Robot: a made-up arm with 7 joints. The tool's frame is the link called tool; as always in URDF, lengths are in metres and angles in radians.
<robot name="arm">
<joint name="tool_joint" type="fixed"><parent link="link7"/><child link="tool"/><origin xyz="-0.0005 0.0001 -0.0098" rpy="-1.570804 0 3.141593"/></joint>
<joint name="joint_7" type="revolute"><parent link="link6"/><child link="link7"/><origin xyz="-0.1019 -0.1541 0.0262" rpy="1.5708 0 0"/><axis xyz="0 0 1"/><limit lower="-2.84" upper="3.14" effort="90" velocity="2.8"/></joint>
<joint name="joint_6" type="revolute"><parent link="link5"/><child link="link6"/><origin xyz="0.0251 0.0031 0.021" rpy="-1.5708 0 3.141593"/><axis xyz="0 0 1"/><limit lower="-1.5" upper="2.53" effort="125" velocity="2.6"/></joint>
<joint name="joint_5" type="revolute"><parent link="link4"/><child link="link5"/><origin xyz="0.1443 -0.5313 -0.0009" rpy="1.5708 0 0"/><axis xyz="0 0 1"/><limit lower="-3.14" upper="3.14" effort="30" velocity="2.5"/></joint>
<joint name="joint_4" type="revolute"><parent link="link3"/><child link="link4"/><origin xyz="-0.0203 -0.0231 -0.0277" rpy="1.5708 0 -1.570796"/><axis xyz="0 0 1"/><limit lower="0.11" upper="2.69" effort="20" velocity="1.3"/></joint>
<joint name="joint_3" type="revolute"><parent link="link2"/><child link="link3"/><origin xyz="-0.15 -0.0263 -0.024" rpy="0 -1.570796 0"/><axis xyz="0 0 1"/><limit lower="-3.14" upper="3.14" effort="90" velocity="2.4"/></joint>
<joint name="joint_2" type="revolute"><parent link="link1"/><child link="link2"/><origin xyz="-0.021 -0.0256 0.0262" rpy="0 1.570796 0"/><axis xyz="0 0 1"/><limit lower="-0.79" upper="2.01" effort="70" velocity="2.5"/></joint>
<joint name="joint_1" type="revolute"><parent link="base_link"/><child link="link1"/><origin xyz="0.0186 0.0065 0.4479" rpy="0 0 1.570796"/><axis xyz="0 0 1"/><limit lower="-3.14" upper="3.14" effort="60" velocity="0.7"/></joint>
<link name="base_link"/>
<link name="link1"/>
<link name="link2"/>
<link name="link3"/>
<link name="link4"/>
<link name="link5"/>
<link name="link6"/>
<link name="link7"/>
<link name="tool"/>
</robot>
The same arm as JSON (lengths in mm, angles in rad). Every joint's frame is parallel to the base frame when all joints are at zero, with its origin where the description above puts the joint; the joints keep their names.
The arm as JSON. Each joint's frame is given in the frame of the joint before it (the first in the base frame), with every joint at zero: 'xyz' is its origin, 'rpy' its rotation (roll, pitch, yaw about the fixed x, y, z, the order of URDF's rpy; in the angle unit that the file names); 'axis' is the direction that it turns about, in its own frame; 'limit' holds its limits. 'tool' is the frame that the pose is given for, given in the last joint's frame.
{
  "units": {
    "length": "mm",
    "angle": "rad"
  },
  "joints": [
    {
      "name": "joint_1",
      "type": "revolute",
      "origin": {
        "xyz": [
          18.6,
          6.5,
          447.9
        ],
        "rpy": [
          0.0,
          0.0,
          0.0
        ]
      },
      "axis": [
        0.0,
        0.0,
        1.0
      ],
      "limit": {
        "lower": -3.14,
        "upper": 3.14
      }
    },
    {
      "name": "joint_2",
      "type": "revolute",
      "origin": {
        "xyz": [
          25.6,
          -21.0,
          26.2
        ],
        "rpy": [
          0.0,
          0.0,
          0.0
        ]
      },
      "axis": [
        0.0,
        1.0,
        0.0
      ],
      "limit": {
        "lower": -0.79,
        "upper": 2.01
      }
    },
    {
      "name": "joint_3",
      "type": "revolute",
      "origin": {
        "xyz": [
          26.3,
          -24.0,
          150.0
        ],
        "rpy": [
          0.0,
          0.0,
          0.0
        ]
      },
      "axis": [
        0.0,
        0.0,
        1.0
      ],
      "limit": {
        "lower": -3.14,
        "upper": 3.14
      }
    },
    {
      "name": "joint_4",
      "type": "revolute",
      "origin": {
        "xyz": [
          23.1,
          -20.3,
          -27.7
        ],
        "rpy": [
          0.0,
          0.0,
          0.0
        ]
      },
      "axis": [
        0.0,
        -1.0,
        0.0
      ],
      "limit": {
        "lower": 0.11,
        "upper": 2.69
      }
    },
    {
      "name": "joint_5",
      "type": "revolute",
      "origin": {
        "xyz": [
          144.3,
          0.9,
          -531.3
        ],
        "rpy": [
          0.0,
          0.0,
          0.0
        ]
      },
      "axis": [
        0.0,
        0.0,
        -1.0
      ],
      "limit": {
        "lower": -3.14,
        "upper": 3.14
      }
    },
    {
      "name": "joint_6",
      "type": "revolute",
      "origin": {
        "xyz": [
          25.1,
          -3.1,
          -21.0
        ],
        "rpy": [
          0.0,
          0.0,
          0.0
        ]
      },
      "axis": [
        0.0,
        1.0,
        0.0
      ],
      "limit": {
        "lower": -1.5,
        "upper": 2.53
      }
    },
    {
      "name": "joint_7",
      "type": "revolute",
      "origin": {
        "xyz": [
          101.9,
          26.2,
          -154.1
        ],
        "rpy": [
          0.0,
          0.0,
          0.0
        ]
      },
      "axis": [
        0.0,
        0.0,
        -1.0
      ],
      "limit": {
        "lower": -2.84,
        "upper": 3.14
      }
    }
  ],
  "tool": {
    "origin": {
      "xyz": [
        0.5,
        0.1,
        9.8
      ],
      "rpy": [
        1.5708,
        0.0,
        0.0
      ]
    }
  }
}

